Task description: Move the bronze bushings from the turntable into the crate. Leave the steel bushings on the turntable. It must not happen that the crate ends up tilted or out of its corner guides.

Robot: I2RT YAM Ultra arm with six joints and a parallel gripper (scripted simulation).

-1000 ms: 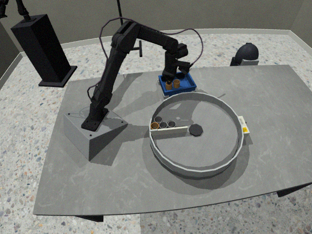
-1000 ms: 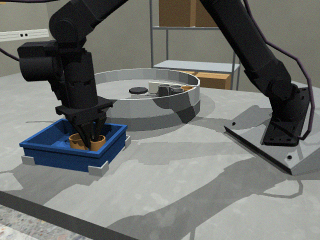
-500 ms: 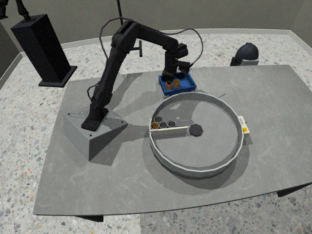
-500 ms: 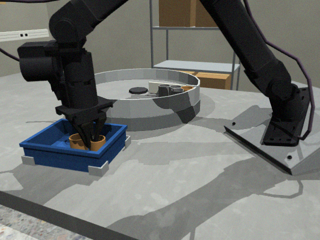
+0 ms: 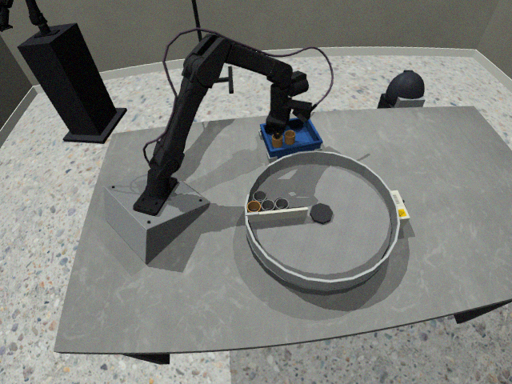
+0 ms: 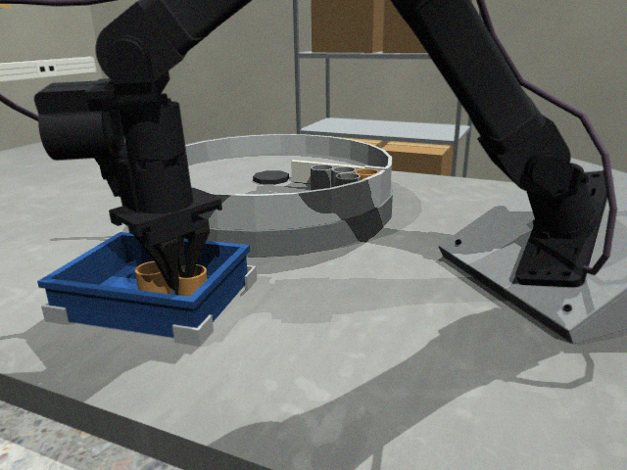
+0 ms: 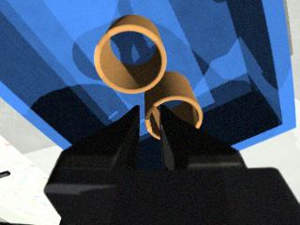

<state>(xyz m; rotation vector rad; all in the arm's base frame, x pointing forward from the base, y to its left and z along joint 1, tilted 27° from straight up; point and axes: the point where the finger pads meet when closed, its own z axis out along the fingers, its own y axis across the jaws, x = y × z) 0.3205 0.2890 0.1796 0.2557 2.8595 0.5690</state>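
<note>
Now: the blue crate 40 mm ahead of my hand and 10 mm below it. From my hand the other things lie so: turntable 160 mm ahead, 330 mm to the right, 10 mm above.
</note>
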